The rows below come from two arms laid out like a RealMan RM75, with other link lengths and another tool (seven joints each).
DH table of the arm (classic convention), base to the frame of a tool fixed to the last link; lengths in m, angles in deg. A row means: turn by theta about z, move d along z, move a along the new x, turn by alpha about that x. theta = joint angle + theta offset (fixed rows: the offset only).
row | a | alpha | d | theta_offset
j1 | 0 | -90 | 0.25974 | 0
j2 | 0 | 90 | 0 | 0
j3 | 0 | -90 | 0.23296 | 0
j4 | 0 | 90 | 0 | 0
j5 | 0 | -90 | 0.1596 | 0
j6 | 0 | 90 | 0 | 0
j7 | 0.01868 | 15.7 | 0.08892 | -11
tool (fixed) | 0 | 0 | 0.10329 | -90
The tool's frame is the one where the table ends.
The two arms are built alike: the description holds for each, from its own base.
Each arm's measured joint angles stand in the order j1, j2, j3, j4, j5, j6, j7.
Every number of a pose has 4 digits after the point.
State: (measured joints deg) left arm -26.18 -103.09 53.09 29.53 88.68 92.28 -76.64; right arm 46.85 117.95 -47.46 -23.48 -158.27 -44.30 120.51
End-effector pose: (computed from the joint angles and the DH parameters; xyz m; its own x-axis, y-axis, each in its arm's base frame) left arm -0.2236 0.3337 0.0913 -0.7066 0.6448 0.2914 0.6469 0.4217 0.6353; right arm 0.3224 0.3771 -0.0079 0.2789 0.5363 0.7966 0.7802 -0.6102 0.1376
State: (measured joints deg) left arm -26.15 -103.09 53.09 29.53 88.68 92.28 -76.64; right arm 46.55 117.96 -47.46 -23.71 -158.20 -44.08 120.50
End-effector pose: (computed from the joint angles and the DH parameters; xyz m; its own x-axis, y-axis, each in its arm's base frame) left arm -0.2238 0.3336 0.0913 -0.7069 0.6445 0.2914 0.6467 0.4221 0.6353; right arm 0.3238 0.3769 -0.0068 0.2788 0.5306 0.8004 0.7792 -0.6122 0.1344
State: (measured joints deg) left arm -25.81 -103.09 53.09 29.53 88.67 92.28 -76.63; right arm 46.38 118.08 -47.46 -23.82 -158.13 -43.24 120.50
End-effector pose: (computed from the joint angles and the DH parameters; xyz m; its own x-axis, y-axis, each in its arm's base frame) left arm -0.2257 0.3323 0.0913 -0.7107 0.6403 0.2915 0.6442 0.4257 0.6354; right arm 0.3245 0.3782 -0.0058 0.2748 0.5208 0.8082 0.7805 -0.6117 0.1288
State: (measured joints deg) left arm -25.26 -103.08 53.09 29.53 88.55 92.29 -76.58; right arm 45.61 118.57 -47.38 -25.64 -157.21 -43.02 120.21
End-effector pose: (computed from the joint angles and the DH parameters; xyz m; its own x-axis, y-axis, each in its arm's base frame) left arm -0.2287 0.3302 0.0917 -0.7165 0.6337 0.2918 0.6398 0.4301 0.6369; right arm 0.3228 0.3808 -0.0038 0.2789 0.5022 0.8185 0.7870 -0.6079 0.1048
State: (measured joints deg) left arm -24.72 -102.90 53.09 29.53 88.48 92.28 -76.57; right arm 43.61 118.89 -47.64 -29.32 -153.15 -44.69 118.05
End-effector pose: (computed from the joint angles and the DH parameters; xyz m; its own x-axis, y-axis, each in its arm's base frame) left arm -0.2321 0.3284 0.0930 -0.7217 0.6263 0.2948 0.6371 0.4346 0.6366; right arm 0.3192 0.3823 -0.0004 0.3045 0.4852 0.8197 0.8018 -0.5951 0.0543
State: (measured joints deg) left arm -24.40 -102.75 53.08 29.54 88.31 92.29 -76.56; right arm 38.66 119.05 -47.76 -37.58 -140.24 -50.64 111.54
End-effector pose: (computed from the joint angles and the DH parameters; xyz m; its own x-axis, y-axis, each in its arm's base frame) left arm -0.2340 0.3275 0.0943 -0.7247 0.6217 0.2970 0.6351 0.4356 0.6379; right arm 0.3035 0.3846 0.0087 0.3937 0.4595 0.7961 0.8360 -0.5392 -0.1021
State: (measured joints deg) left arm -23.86 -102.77 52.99 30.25 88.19 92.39 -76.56; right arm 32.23 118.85 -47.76 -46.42 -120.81 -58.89 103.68
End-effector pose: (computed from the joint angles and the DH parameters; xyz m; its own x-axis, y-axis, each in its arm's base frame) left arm -0.2350 0.3262 0.0961 -0.7232 0.6206 0.3030 0.6373 0.4306 0.6391; right arm 0.2718 0.3855 0.0283 0.5108 0.4416 0.7376 0.8468 -0.4067 -0.3429
